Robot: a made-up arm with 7 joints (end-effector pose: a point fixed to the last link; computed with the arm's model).
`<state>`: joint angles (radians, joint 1 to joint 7).
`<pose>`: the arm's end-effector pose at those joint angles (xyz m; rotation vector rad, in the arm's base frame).
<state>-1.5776 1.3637 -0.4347 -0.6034 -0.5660 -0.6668 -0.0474</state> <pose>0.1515 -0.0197 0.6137 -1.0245 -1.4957 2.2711</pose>
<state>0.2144 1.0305 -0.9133 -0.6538 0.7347 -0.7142 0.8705</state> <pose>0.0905 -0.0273 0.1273 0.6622 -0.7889 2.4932</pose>
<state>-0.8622 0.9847 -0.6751 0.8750 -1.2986 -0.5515 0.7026</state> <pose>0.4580 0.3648 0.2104 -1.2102 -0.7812 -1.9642</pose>
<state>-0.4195 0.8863 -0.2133 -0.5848 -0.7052 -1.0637 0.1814</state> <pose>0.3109 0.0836 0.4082 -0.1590 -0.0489 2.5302</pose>
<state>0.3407 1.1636 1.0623 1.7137 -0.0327 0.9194 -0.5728</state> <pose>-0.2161 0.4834 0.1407 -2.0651 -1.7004 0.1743</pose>
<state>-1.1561 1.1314 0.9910 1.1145 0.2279 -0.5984 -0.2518</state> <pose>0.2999 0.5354 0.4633 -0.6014 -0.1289 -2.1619</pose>
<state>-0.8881 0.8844 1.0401 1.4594 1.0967 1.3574 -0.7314</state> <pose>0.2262 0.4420 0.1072 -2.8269 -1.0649 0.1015</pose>
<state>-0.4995 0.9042 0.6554 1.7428 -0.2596 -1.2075 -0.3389</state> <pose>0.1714 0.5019 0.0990 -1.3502 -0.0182 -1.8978</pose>
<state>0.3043 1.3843 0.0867 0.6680 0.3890 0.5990 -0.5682</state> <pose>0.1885 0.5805 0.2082 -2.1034 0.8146 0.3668</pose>
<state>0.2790 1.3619 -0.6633 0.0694 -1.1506 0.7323 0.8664</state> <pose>0.0888 0.3522 -0.0066 -2.1810 0.5113 0.0196</pose>
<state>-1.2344 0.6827 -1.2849 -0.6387 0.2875 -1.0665 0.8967</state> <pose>0.1064 -0.1180 0.3300 -0.5289 -0.3187 1.7992</pose>
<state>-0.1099 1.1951 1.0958 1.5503 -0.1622 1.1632 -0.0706</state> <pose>-0.0198 0.5097 0.0952 -2.0993 -1.7015 0.0523</pose>
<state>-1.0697 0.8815 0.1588 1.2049 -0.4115 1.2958 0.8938</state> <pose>0.3698 0.3877 0.1776 -1.9990 -0.5562 -0.1134</pose>
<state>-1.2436 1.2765 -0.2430 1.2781 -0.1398 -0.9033 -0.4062</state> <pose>0.3903 0.4573 0.4707 -0.9325 1.0604 -1.9774</pose>
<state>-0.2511 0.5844 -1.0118 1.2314 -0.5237 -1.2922 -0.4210</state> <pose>0.2137 0.2377 -0.0770 1.6901 -1.1419 1.6459</pose>
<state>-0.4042 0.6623 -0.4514 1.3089 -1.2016 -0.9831 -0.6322</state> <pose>0.2592 0.4209 0.0088 -1.9211 0.1702 -2.3448</pose>
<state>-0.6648 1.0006 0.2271 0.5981 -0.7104 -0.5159 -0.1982</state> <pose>0.4159 0.4232 0.3668 -0.9232 0.1034 -2.6484</pose>
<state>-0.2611 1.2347 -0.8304 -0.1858 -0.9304 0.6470 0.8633</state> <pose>0.2702 0.1929 0.0322 -2.1769 0.7250 -0.9140</pose>
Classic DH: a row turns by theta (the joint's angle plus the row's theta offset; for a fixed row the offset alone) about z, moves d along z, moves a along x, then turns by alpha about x. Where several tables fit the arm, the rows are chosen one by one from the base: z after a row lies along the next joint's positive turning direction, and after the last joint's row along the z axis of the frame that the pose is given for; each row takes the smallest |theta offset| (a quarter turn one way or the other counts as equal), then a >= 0, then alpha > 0; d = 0 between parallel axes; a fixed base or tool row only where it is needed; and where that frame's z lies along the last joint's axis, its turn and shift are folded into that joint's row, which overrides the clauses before.
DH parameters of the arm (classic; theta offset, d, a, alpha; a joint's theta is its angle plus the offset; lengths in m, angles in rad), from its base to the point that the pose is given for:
base (fixed): -0.071 0.3276 0.0214 -1.3004
joint 1: -1.3111 0.0983 0.0078 -1.5708
joint 2: 1.2915 0.03 0.0085 1.5708
joint 3: 1.5708 -0.2059 0.0093 -1.5708
joint 4: 1.5708 -0.0053 0.0346 1.5708
joint 5: 0 0.2458 -0.0184 -1.5708
joint 6: -1.5708 0.0081 0.1004 1.5708
joint 7: -1.5706 -0.0083 -0.0172 -1.3207
tool (fixed): -1.5709 0.003 0 0

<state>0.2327 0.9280 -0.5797 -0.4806 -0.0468 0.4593 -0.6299</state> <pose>0.2252 0.0875 0.0162 1.9802 -1.3463 0.7133</pose>
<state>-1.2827 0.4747 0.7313 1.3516 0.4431 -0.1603 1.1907</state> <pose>0.5163 0.2483 0.2110 -1.0438 -0.8288 -1.3037</pose>
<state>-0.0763 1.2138 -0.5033 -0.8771 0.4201 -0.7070 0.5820</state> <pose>0.1943 -0.0150 0.2532 0.0209 -1.1237 2.5315</pose>
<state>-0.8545 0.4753 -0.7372 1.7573 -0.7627 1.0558 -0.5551</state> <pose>0.2015 0.3422 -0.0242 3.0475 0.6413 -0.2920</pose>
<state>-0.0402 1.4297 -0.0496 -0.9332 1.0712 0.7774 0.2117</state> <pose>0.2909 0.0724 0.3456 -0.0185 1.1937 -1.2850</pose>
